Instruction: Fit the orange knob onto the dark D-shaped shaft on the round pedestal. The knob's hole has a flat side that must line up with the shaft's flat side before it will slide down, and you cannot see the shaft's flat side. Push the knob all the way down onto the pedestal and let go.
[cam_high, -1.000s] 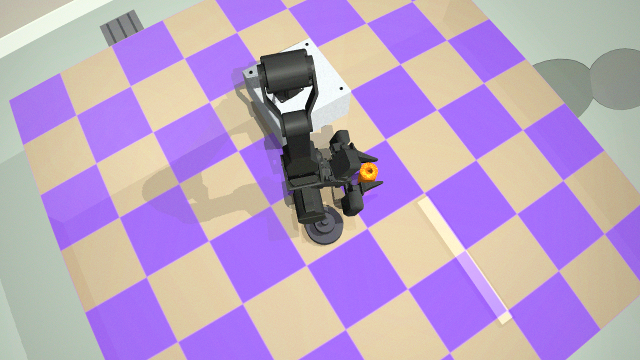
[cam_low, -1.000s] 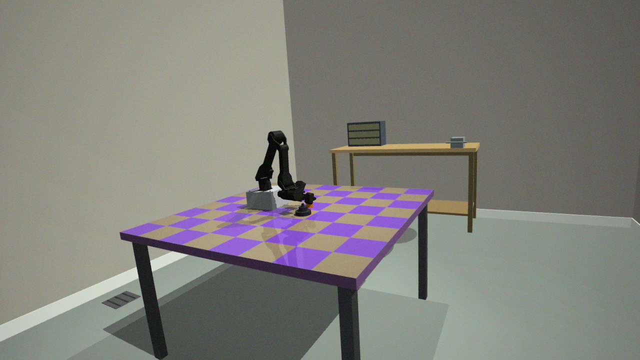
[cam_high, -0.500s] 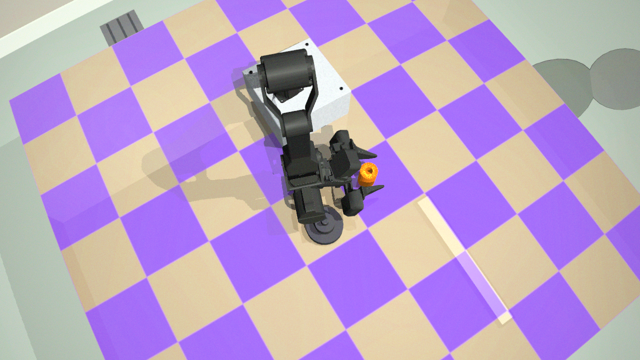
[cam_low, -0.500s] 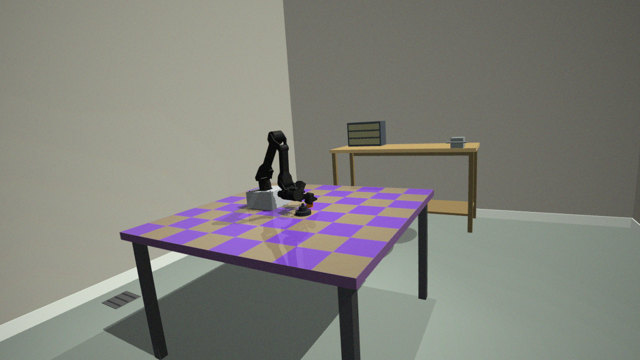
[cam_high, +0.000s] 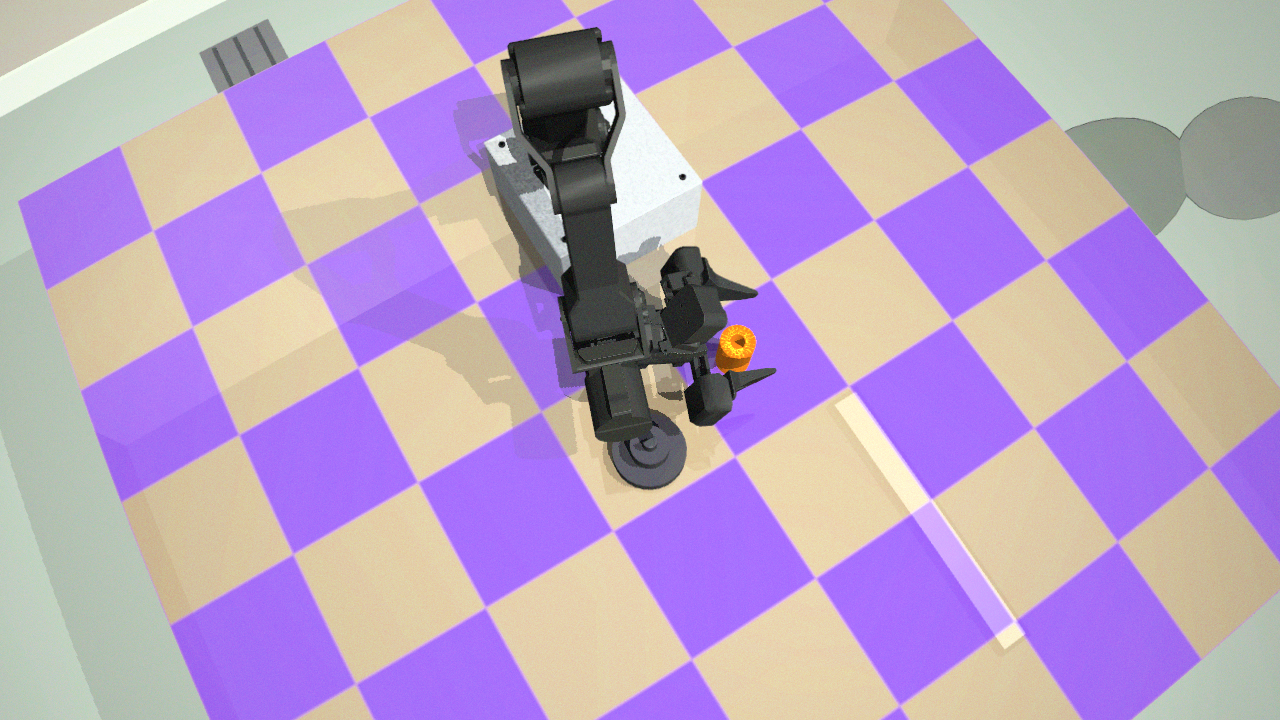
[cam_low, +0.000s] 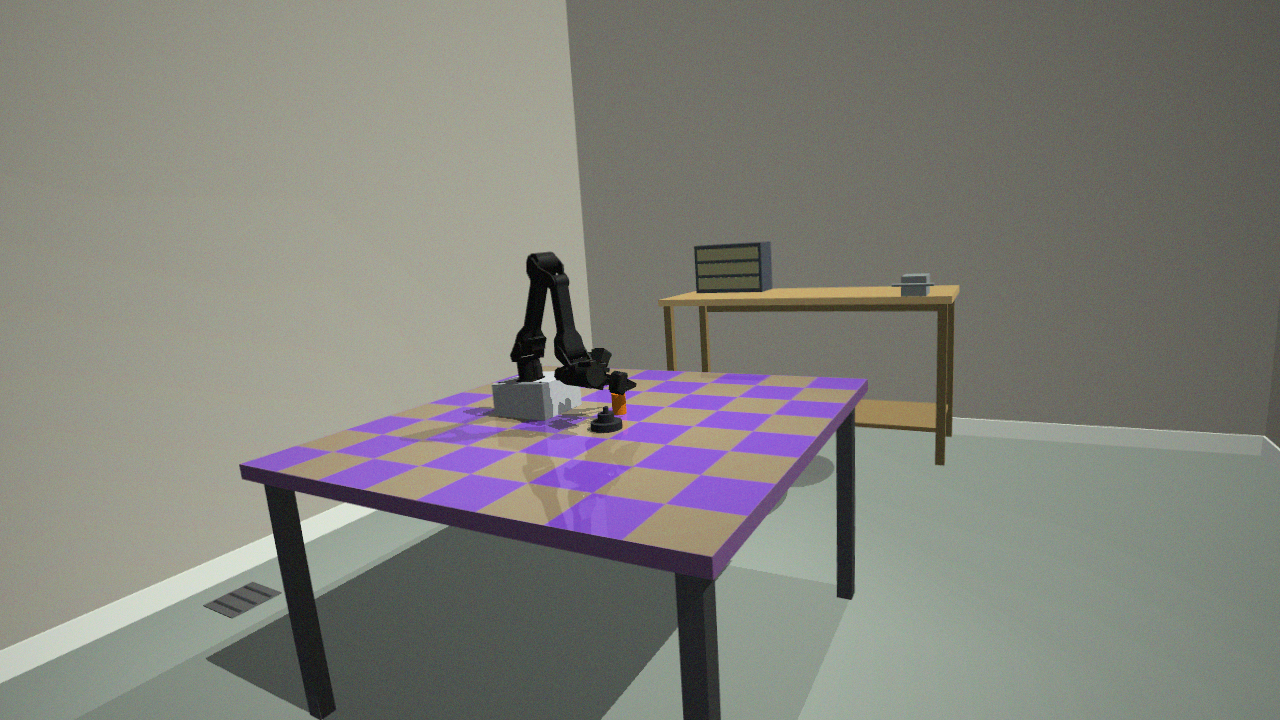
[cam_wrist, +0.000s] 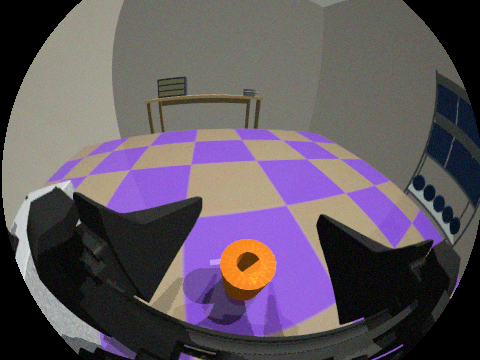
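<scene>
Now: the orange knob 60 mm below my gripper tip, 20 mm to the right of it and 20 mm behind it. Also, from my gripper tip: D-shaped shaft (170 mm to the right, 50 mm below, 20 mm ahead).
</scene>
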